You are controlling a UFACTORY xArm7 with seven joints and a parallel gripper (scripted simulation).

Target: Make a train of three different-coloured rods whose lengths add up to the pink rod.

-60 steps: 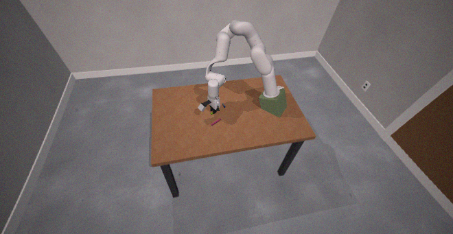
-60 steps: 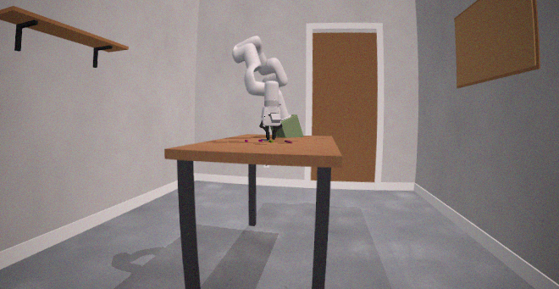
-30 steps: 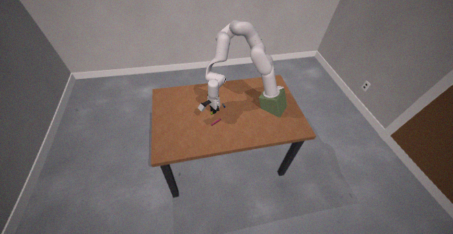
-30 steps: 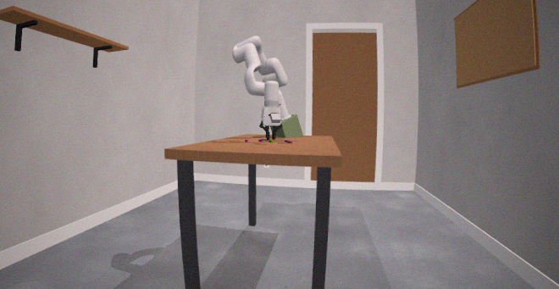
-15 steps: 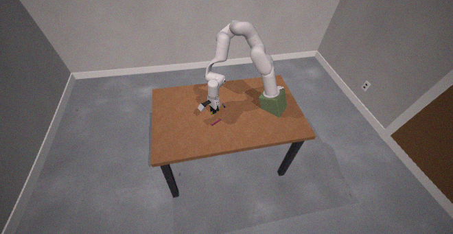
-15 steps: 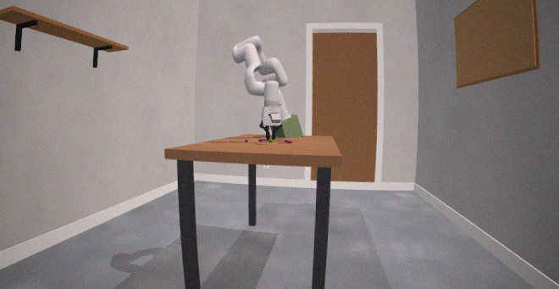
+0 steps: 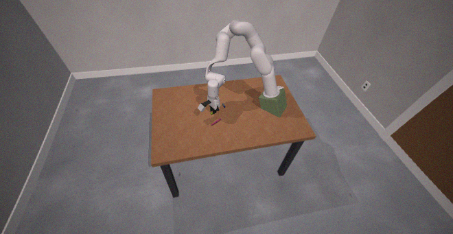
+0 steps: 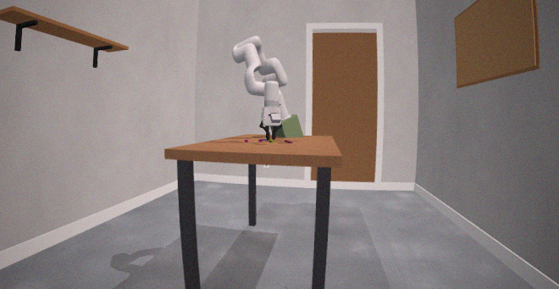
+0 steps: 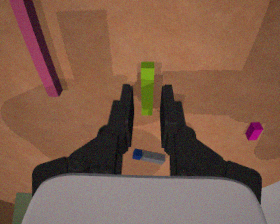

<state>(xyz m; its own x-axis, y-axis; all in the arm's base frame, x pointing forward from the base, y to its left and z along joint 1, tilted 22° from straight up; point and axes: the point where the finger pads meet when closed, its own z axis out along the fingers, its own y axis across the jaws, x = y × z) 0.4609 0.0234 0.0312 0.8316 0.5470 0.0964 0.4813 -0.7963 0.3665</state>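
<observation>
The lime rod lies 3 cm below my hand. Round my hand: pink rod 1 cm behind, 9 cm to the left, 3 cm below; then grey rod 9 cm behind, 6 cm to the right, 3 cm below; then blue rod 10 cm behind, 4 cm to the right, 3 cm below.
</observation>
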